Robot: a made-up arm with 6 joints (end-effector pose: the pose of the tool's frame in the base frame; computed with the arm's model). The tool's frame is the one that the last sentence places.
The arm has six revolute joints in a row. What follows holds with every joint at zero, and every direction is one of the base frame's.
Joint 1 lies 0.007 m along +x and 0.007 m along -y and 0.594 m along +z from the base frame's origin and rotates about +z.
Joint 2 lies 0.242 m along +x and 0.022 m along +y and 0.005 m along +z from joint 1 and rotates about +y.
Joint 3 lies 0.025 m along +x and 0.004 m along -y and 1.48 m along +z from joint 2 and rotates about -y.
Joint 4 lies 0.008 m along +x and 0.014 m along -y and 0.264 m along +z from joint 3 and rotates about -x.
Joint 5 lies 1.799 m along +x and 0.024 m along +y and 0.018 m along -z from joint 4 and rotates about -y.
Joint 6 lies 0.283 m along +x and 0.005 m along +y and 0.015 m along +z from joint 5 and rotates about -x.
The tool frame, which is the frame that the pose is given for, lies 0.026 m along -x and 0.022 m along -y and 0.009 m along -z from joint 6; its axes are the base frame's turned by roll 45.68, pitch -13.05 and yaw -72.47 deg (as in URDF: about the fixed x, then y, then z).
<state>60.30 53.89 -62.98 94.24 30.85 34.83</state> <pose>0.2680 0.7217 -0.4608 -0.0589 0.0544 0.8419 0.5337</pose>
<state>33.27 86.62 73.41 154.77 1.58 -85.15</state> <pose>3.1967 2.0421 0.4480 -0.1187 -0.4987 0.0462 0.8574</pose>
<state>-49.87 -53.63 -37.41 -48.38 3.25 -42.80</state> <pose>0.6513 -0.7340 2.3340 0.7617 -0.2766 -0.5707 0.1327</pose>
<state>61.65 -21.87 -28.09 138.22 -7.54 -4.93</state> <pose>0.8894 1.5576 2.0509 -0.2543 -0.8017 0.3330 0.4263</pose>
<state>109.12 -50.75 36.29 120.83 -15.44 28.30</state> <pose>0.4149 -1.0050 3.6266 0.2028 -0.8619 -0.3108 0.3456</pose>
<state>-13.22 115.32 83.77 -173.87 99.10 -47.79</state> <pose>3.0119 -0.7561 -0.9585 -0.1856 0.2869 0.4982 0.7969</pose>
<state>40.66 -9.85 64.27 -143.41 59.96 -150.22</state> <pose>0.4313 0.1417 3.9479 0.0706 -0.5750 -0.3178 0.7506</pose>
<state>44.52 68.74 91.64 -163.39 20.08 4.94</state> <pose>2.4770 2.3879 2.0846 0.6139 0.6898 -0.3825 0.0320</pose>
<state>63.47 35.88 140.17 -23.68 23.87 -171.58</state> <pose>0.1139 0.2285 3.6602 -0.1848 -0.7414 -0.6397 0.0837</pose>
